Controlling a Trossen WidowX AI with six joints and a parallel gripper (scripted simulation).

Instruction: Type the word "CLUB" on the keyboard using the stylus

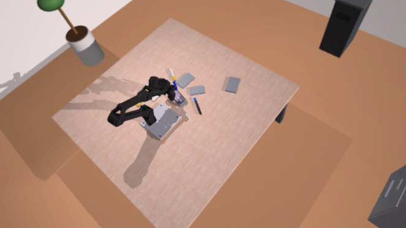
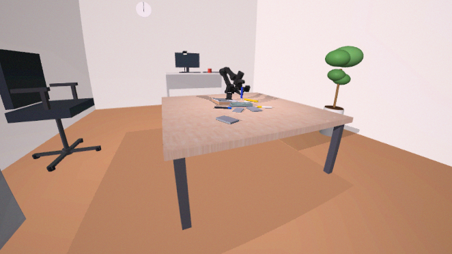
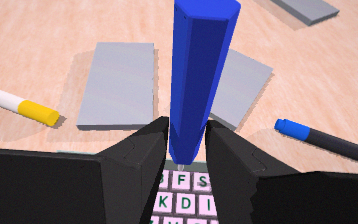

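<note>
The c key is 4 cm behind my gripper tip, 1 cm to the right of it and 9 cm below it. Round my gripper tip: thin metal tip: 5 cm below; then blue stylus: 2 cm below; then grey slab: 12 cm ahead, 7 cm to the left, 10 cm below.
</note>
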